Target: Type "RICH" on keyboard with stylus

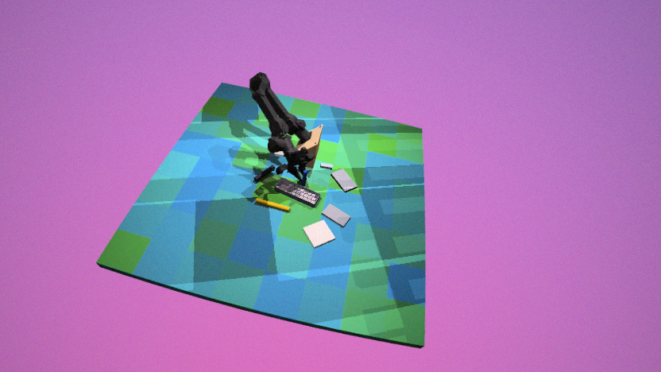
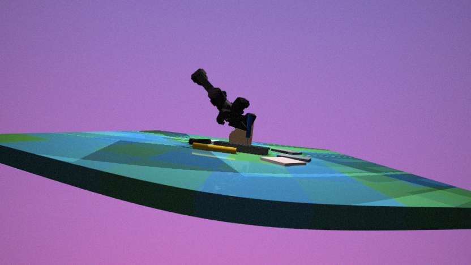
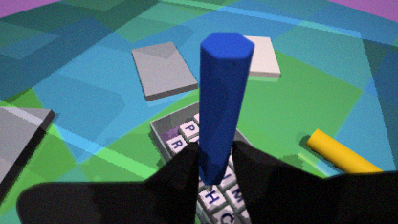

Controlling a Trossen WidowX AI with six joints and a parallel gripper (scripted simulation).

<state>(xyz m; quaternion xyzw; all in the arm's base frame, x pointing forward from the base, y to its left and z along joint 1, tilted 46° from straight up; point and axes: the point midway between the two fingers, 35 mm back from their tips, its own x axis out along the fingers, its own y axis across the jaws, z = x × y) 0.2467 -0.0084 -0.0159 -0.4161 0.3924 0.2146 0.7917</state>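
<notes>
The stylus is 2 cm below my gripper tip. From my gripper tip the other things lie so: yellow bar (12 cm to the right, 11 cm ahead, 7 cm below).
</notes>
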